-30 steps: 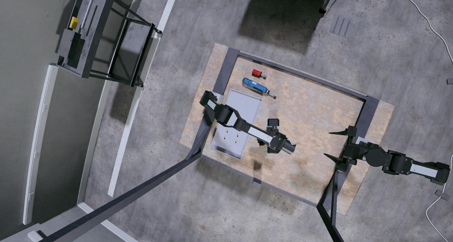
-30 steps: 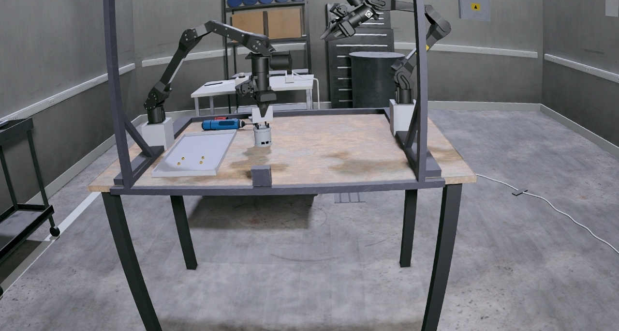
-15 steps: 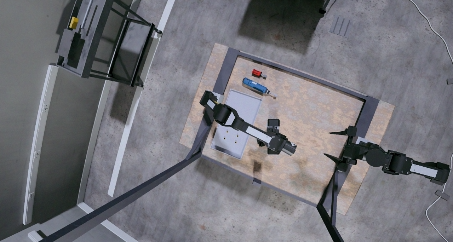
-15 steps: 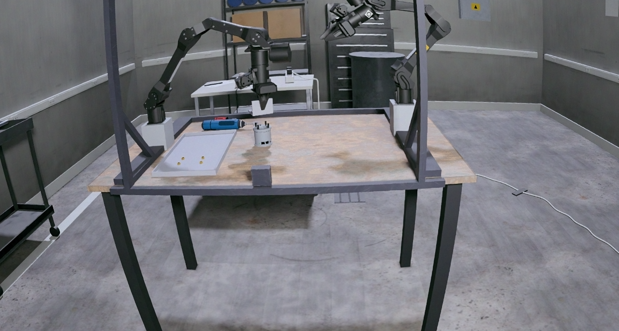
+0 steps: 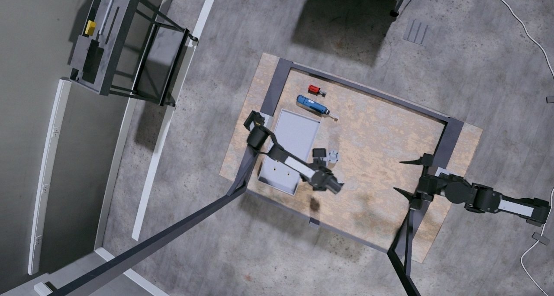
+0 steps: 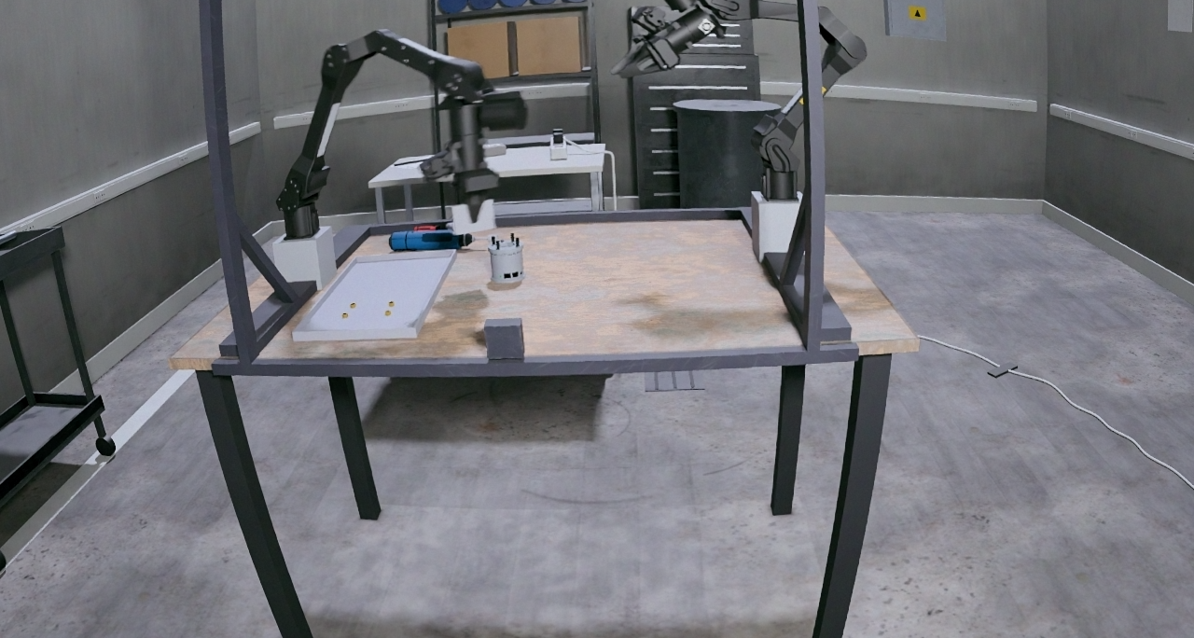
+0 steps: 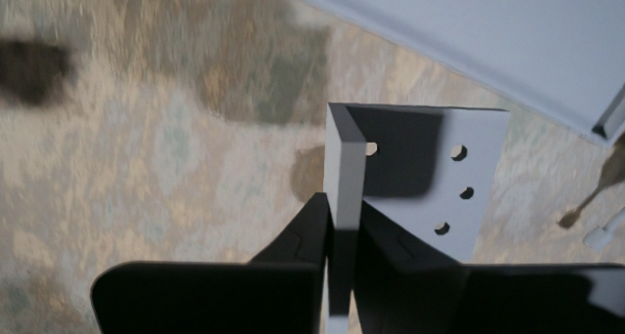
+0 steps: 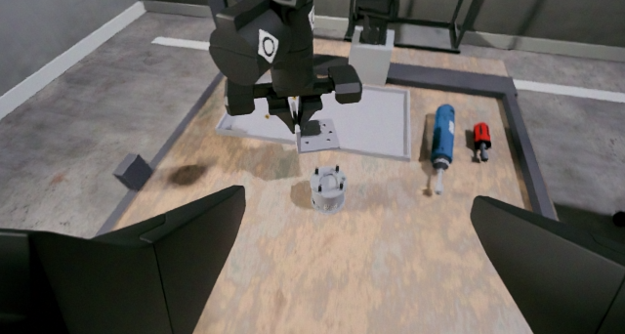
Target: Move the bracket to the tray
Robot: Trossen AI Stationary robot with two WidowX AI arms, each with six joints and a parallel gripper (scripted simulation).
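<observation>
The grey tray is 180 mm to the left of my left hand, 150 mm below it and 10 mm ahead of it. From my left hand the other things lie so: grey l-shaped bracket (40 mm below, 30 mm ahead, 10 mm to the left); then red tool (360 mm ahead, 140 mm below, 130 mm to the left); then joint module (120 mm below, 60 mm ahead, 50 mm to the right).
</observation>
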